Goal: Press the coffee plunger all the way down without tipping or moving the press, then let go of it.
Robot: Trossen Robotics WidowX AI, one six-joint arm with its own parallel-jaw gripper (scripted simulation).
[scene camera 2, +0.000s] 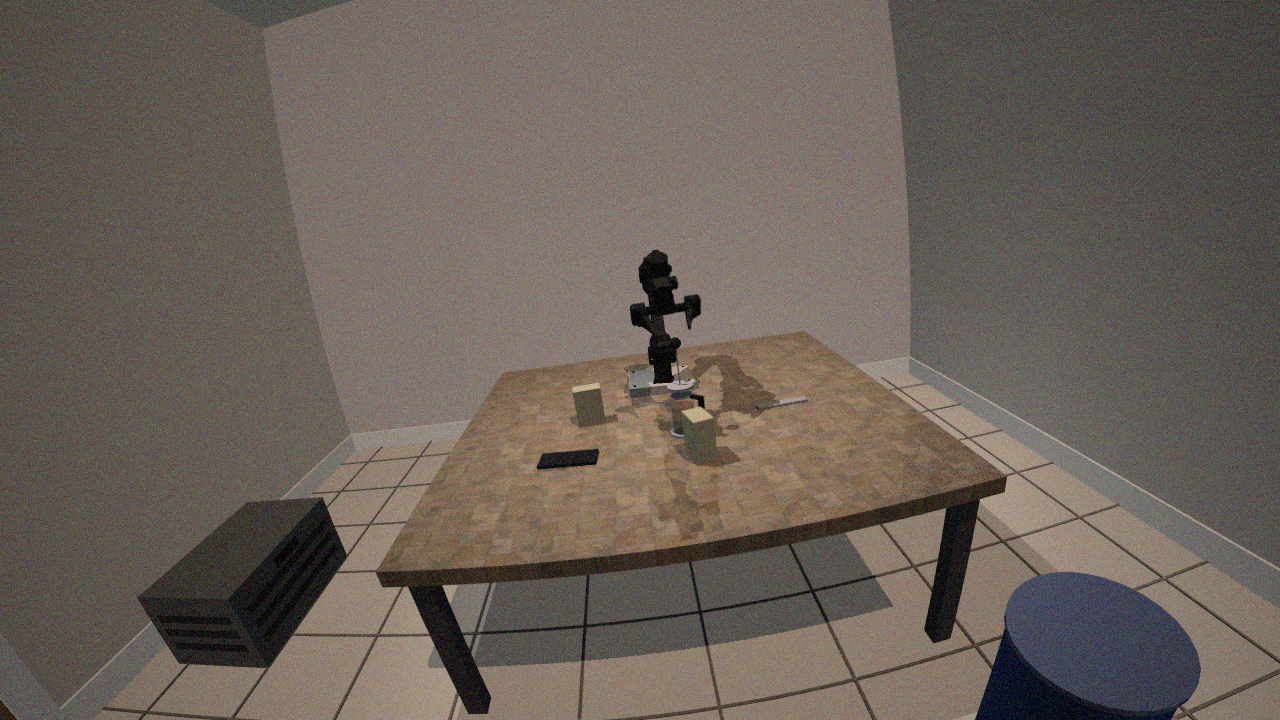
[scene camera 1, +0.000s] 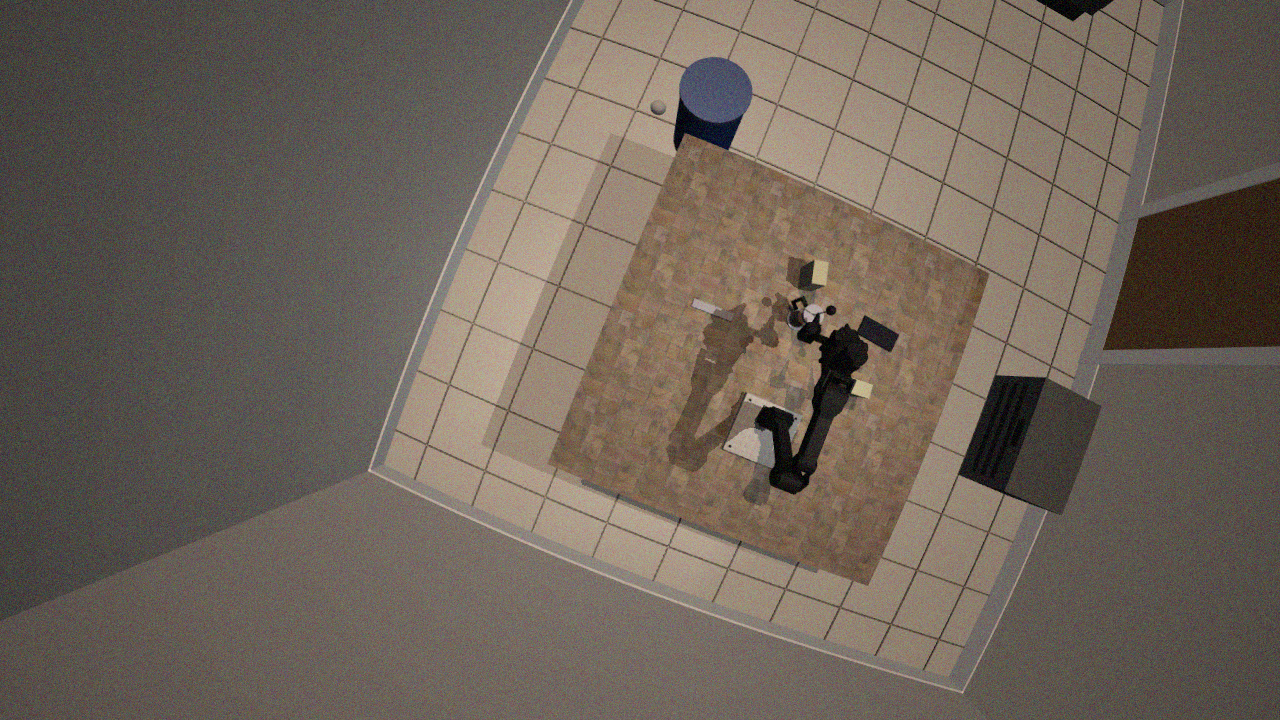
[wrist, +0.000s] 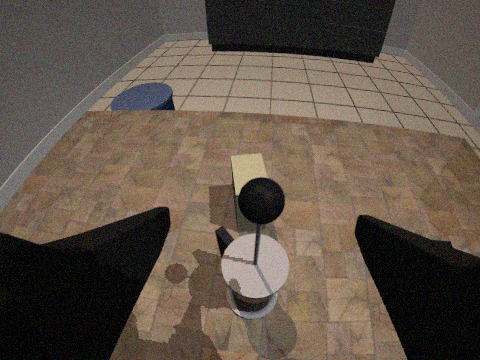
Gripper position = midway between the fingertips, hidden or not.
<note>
My gripper [scene camera 2: 672, 331] is open, holding nothing. Also in view: a coffee press [scene camera 2: 681, 394] and a black slab [scene camera 2: 573, 458].
The coffee press also shows in scene camera 1 [scene camera 1: 797, 318] and in the wrist view [wrist: 254, 267]. My gripper also shows in scene camera 1 [scene camera 1: 832, 318] and in the wrist view [wrist: 264, 221].
</note>
